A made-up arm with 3 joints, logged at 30 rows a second.
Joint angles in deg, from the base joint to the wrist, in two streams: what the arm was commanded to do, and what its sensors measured. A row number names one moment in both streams.
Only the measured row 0 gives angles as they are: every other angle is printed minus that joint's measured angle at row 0.
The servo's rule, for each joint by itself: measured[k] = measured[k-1] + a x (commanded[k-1-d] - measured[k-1]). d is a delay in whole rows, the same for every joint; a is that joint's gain. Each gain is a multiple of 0.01, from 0.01 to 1. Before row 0 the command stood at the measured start. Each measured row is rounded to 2 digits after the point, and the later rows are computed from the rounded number. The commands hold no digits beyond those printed.
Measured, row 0: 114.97 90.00 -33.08
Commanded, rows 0 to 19: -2.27 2.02 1.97; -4.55 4.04 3.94; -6.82 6.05 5.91; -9.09 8.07 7.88; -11.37 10.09 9.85; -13.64 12.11 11.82; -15.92 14.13 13.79; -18.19 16.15 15.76; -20.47 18.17 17.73; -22.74 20.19 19.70; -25.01 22.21 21.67; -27.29 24.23 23.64; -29.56 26.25 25.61; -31.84 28.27 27.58; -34.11 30.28 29.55; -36.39 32.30 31.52; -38.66 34.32 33.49; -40.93 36.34 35.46; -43.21 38.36 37.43; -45.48 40.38 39.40
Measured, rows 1 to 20: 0.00 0.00 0.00; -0.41 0.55 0.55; -1.16 1.49 1.50; -2.18 2.72 2.73; -3.42 4.16 4.17; -4.85 5.76 5.76; -6.43 7.47 7.46; -8.14 9.27 9.23; -9.95 11.13 11.06; -11.84 13.03 12.93; -13.80 14.96 14.83; -15.82 16.92 16.75; -17.88 18.89 18.68; -19.98 20.88 20.62; -22.11 22.88 22.57; -24.27 24.88 24.52; -26.45 26.88 26.48; -28.65 28.89 28.44; -30.86 30.90 30.41; -33.08 32.91 32.38
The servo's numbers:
d 1
a 0.18 0.27 0.28

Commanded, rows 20 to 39: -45.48 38.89 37.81; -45.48 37.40 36.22; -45.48 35.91 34.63; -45.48 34.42 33.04; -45.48 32.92 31.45; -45.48 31.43 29.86; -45.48 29.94 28.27; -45.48 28.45 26.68; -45.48 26.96 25.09; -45.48 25.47 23.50; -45.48 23.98 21.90; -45.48 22.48 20.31; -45.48 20.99 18.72; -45.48 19.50 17.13; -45.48 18.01 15.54; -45.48 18.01 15.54; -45.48 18.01 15.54; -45.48 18.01 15.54; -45.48 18.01 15.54; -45.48 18.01 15.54
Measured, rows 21 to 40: -35.31 34.93 34.35; -37.14 36.00 35.32; -38.64 36.38 35.57; -39.87 36.25 35.31; -40.88 35.76 34.67; -41.71 34.99 33.77; -42.39 34.03 32.68; -42.95 32.93 31.45; -43.41 31.72 30.11; -43.78 30.43 28.70; -44.09 29.09 27.24; -44.34 27.71 25.74; -44.55 26.30 24.22; -44.72 24.87 22.68; -44.86 23.42 21.13; -44.97 21.96 19.56; -45.06 20.89 18.43; -45.14 20.11 17.62; -45.20 19.54 17.04; -45.25 19.13 16.62
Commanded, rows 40 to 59: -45.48 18.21 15.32; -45.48 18.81 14.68; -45.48 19.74 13.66; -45.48 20.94 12.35; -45.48 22.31 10.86; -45.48 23.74 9.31; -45.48 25.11 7.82; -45.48 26.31 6.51; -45.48 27.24 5.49; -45.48 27.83 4.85; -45.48 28.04 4.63; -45.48 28.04 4.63; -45.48 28.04 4.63; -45.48 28.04 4.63; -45.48 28.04 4.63; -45.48 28.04 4.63; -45.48 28.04 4.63; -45.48 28.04 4.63; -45.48 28.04 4.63; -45.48 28.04 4.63
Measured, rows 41 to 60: -45.29 18.83 16.32; -45.32 18.66 16.04; -45.35 18.70 15.66; -45.37 18.98 15.10; -45.39 19.51 14.33; -45.41 20.27 13.36; -45.42 21.21 12.23; -45.43 22.26 11.00; -45.44 23.35 9.74; -45.45 24.40 8.55; -45.46 25.33 7.51; -45.46 26.06 6.70; -45.46 26.59 6.12; -45.46 26.98 5.70; -45.46 27.27 5.40; -45.46 27.48 5.18; -45.46 27.63 5.03; -45.46 27.74 4.92; -45.46 27.82 4.84; -45.46 27.88 4.78
